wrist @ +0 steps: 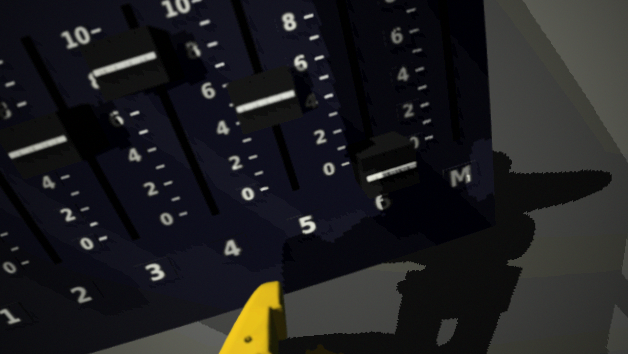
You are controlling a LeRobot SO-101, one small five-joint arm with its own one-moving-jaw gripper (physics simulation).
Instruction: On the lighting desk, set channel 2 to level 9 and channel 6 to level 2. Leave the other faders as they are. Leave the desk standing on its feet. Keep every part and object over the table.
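Frame: origin at the arm's base, x left, y up, z ahead, level; metres.
Where they show: hand at its tool point: (283,302).
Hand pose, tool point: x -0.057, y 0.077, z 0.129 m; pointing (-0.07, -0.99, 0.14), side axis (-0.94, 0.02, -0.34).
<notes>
After its pixels a point has its place.
The dark lighting desk (200,292) {x -0.030, y 0.055, z 0.127 m} fills the left and middle of the wrist view, tilted in the picture. The channel 6 fader cap (388,167) {x -0.091, y 0.068, z 0.143 m} is at the bottom of its slot, around level 0, just above the label 6. The bottom of the channel 2 slot (45,241) {x -0.006, y 0.055, z 0.160 m} shows at the lower left; the channel 2 cap does not show. My gripper (267,305) is fully open: one yellow notched jaw shows at the bottom, its tip drawn near the desk's front edge below the labels 4 and 5, apart from every cap. The moving jaw is out of the picture.
The channel 3 cap (40,145) {x -0.032, y 0.068, z 0.179 m}, channel 4 cap (129,64) {x -0.055, y 0.068, z 0.184 m} and channel 5 cap (265,100) {x -0.074, y 0.068, z 0.168 m} stand left of the channel 6 cap. The M slot (451,85) {x -0.117, y 0.055, z 0.149 m} is to its right. The grey table (560,255) {x -0.185, y 0.000, z 0.004 m} lies beyond the desk's edge, with a dark arm shadow on it.
</notes>
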